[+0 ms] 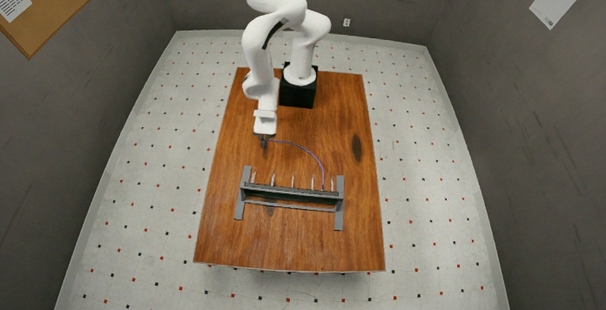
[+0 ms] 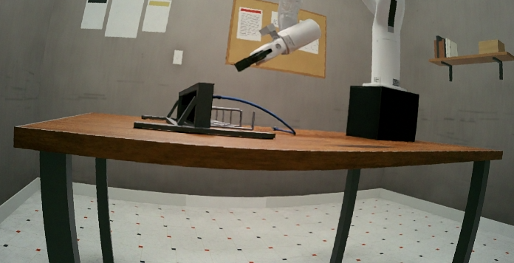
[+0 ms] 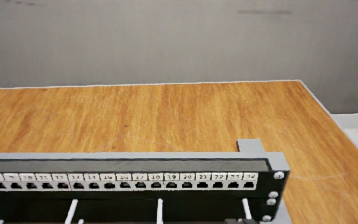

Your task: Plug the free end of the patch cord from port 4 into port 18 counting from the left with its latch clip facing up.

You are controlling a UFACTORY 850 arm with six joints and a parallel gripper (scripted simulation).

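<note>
My hand is 16 cm past the plug, 2 cm to the left of it and 19 cm above it.
</note>
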